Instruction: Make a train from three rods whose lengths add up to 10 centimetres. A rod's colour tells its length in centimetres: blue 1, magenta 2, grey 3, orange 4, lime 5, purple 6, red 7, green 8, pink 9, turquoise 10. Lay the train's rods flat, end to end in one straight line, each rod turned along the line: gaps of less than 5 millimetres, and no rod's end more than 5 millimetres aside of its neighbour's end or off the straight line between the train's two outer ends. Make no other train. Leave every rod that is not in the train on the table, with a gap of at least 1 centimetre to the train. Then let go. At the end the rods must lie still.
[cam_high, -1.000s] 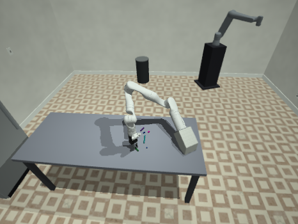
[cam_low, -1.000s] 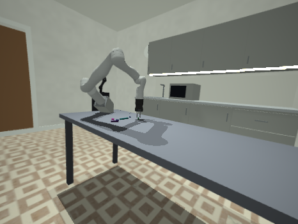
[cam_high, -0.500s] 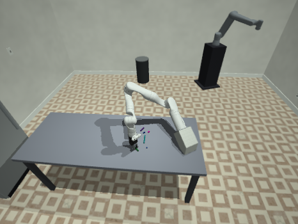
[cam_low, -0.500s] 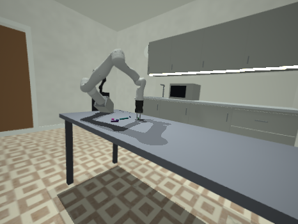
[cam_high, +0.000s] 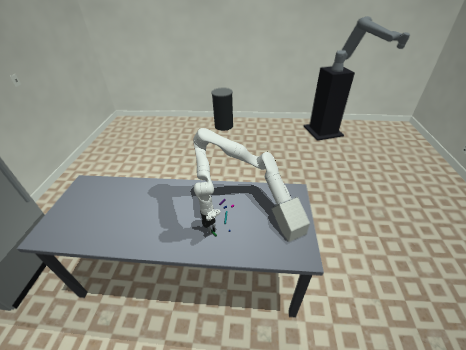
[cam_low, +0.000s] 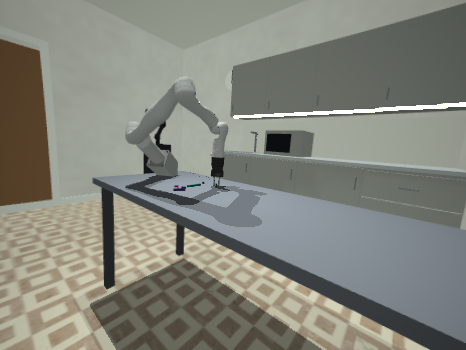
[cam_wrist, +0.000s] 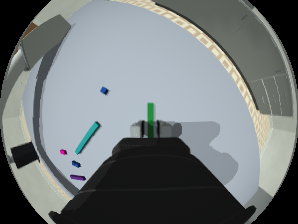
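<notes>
Now: the green rod 1 cm below my hand. From my hand the other things lie so: magenta rod (17 cm behind, 17 cm to the right, 1 cm below); then turquoise rod (11 cm behind, 9 cm to the right, 1 cm below); then purple rod (11 cm behind, 23 cm to the right, 1 cm below).
</notes>
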